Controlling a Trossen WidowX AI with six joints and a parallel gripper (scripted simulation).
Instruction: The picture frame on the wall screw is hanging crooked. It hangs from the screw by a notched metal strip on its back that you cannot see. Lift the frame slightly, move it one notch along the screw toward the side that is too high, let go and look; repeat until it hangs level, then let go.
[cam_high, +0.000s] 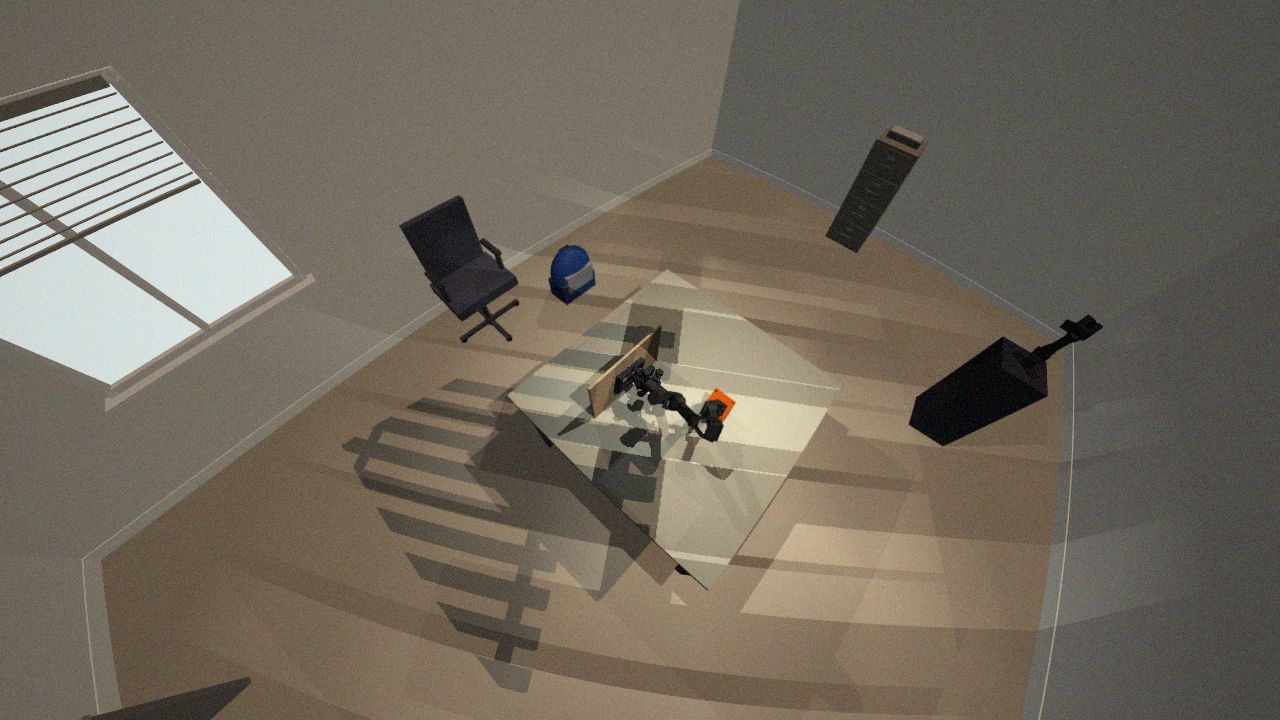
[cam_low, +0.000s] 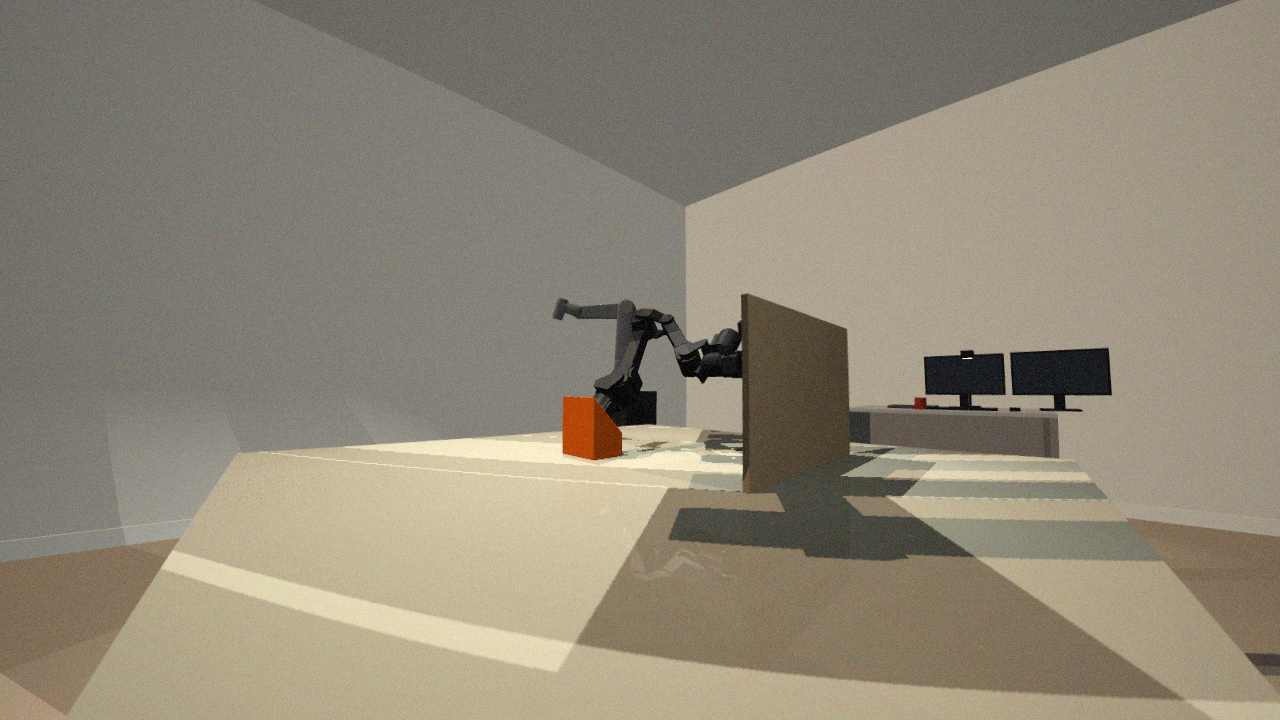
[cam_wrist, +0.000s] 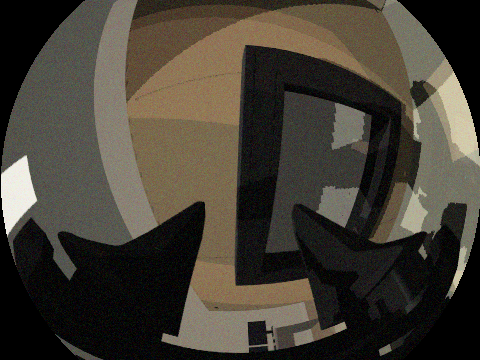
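Now: the black picture frame 60 mm below my gripper tip and 20 mm ahead of it. The rest, counted from my gripper tip: brown wall board 60 mm below, 30 mm ahead, 10 mm to the right.
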